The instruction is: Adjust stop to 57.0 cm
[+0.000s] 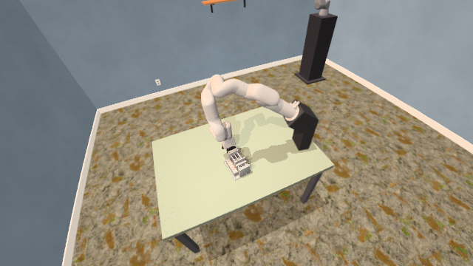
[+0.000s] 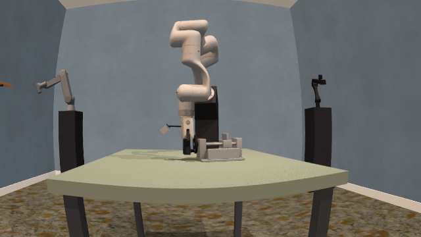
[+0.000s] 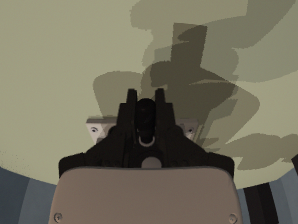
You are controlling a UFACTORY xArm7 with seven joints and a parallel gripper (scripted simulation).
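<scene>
My hand is 2 cm to the right of the black handwheel. From my hand the other things lie so: grey stop block 2 cm behind, 18 cm to the left, 4 cm above.
</scene>
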